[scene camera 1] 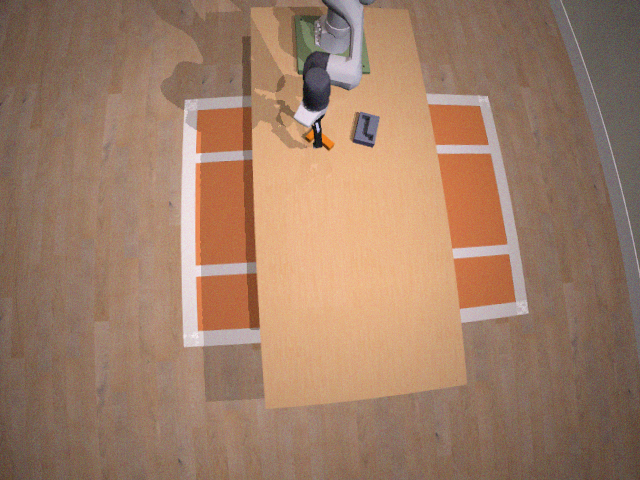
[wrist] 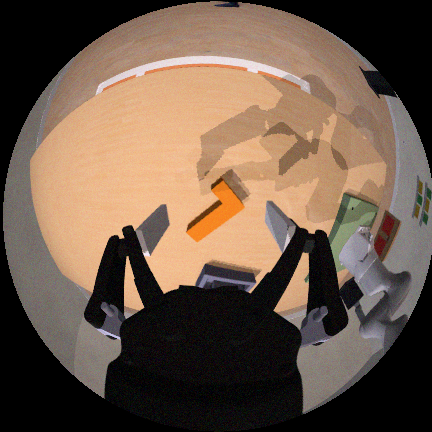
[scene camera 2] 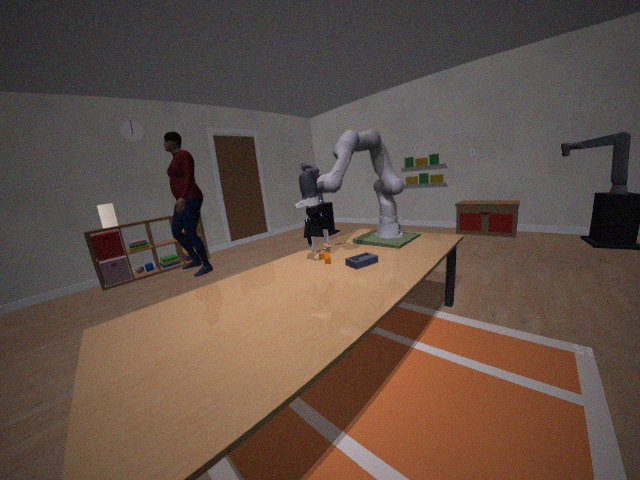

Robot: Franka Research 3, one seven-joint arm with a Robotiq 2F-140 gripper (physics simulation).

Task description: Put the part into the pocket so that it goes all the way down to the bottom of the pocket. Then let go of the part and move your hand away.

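Note:
The part, an orange L-shaped block (scene camera 1: 326,142) (scene camera 2: 326,258) (wrist: 220,215), lies flat on the table. The grey-blue block with the L-shaped pocket (scene camera 1: 366,129) (scene camera 2: 361,260) (wrist: 227,274) stands on the table, apart from the part, to its right in the scene camera 1 view. Its pocket looks empty in that view. In the wrist view the block is partly hidden behind the gripper body. My gripper (scene camera 2: 318,245) (wrist: 215,212) is open and empty, pointing down above the part. In the wrist view the part shows between the two spread fingertips. In the scene camera 1 view the gripper hides the part's middle.
The wooden table (scene camera 1: 356,258) (scene camera 2: 232,330) carries the arm's green base plate (scene camera 1: 306,56) (scene camera 2: 408,238) (wrist: 357,207) at its far end. The arm's shadow falls on the table beside the part. A person (scene camera 2: 183,191) stands on the floor beyond the table.

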